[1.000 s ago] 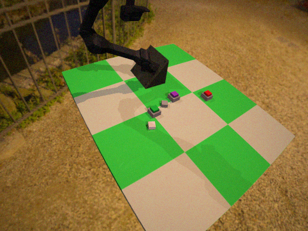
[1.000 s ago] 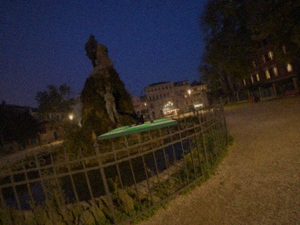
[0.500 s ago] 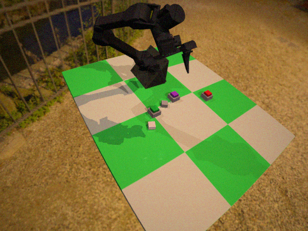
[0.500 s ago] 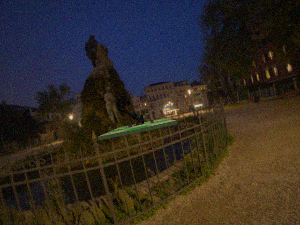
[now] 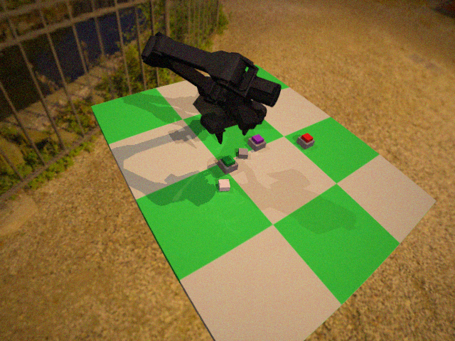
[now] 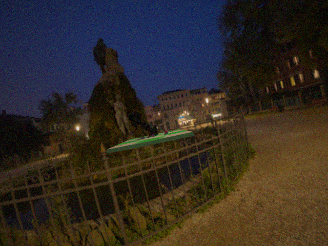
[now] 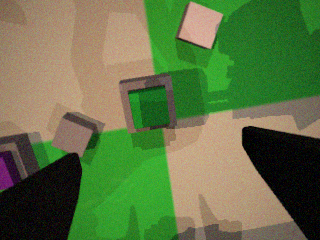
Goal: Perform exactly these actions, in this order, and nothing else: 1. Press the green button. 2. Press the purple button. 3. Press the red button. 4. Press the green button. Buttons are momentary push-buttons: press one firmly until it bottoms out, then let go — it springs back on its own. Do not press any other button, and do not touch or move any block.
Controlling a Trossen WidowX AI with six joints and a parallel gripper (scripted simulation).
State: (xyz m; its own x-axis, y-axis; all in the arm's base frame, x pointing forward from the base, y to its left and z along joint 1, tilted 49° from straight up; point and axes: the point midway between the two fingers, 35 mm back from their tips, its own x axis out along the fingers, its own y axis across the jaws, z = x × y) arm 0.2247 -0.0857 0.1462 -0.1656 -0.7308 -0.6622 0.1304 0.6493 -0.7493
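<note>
My gripper tip is now 10 cm above the green button. Also, from my gripper tip: red button: 33 cm to the left, 10 cm below, 8 cm ahead; purple button: 16 cm to the left, 10 cm below, 3 cm behind; grey block: 12 cm below, 8 cm to the left, 2 cm behind.
</note>
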